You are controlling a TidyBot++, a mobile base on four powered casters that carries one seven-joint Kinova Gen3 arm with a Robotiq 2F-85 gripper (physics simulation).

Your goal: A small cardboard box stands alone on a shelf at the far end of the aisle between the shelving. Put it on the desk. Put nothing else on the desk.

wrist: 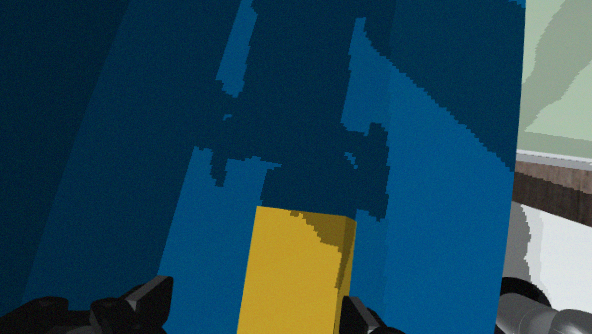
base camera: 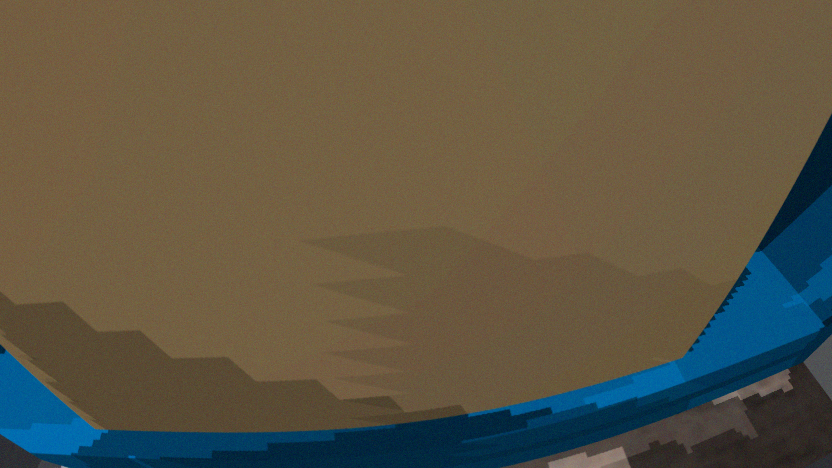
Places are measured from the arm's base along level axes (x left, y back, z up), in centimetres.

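Pixels of known places: gripper, between the fingertips: (wrist: 256, 306); arm's base, origin of its link: (wrist: 514, 314).
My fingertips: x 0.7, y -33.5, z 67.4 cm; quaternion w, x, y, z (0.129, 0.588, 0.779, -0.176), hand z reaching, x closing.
Note:
Ahead of a thing's pixels: the offset from my fingertips to its middle. Level surfaces: height alone.
The small box @[dx -0.8, dy +0.1, dz -5.7 cm] (wrist: 295, 270) is yellow in the wrist view, at the bottom centre. It rests on a blue shelf surface @[dz -7.9 cm] (wrist: 440, 210) and its lower end is cut off by the picture edge. My gripper (wrist: 256, 306) is open, with one black fingertip on each side of the box. The right fingertip appears close beside the box's right side, and a wider gap shows on the left. Whether the right fingertip touches the box I cannot tell. The gripper does not show in the base camera view. The desk cannot be made out in either view.
A large tan panel @[dx +2.7, dy -3.6, dz -85.9 cm] (base camera: 378, 145) fills most of the base camera view, bordered by blue shelving (base camera: 750, 308) below and at the right. Brown patterned floor @[dz -107.0 cm] (base camera: 686, 424) shows at the lower right. Dark blue shelving walls stand at the left in the wrist view.

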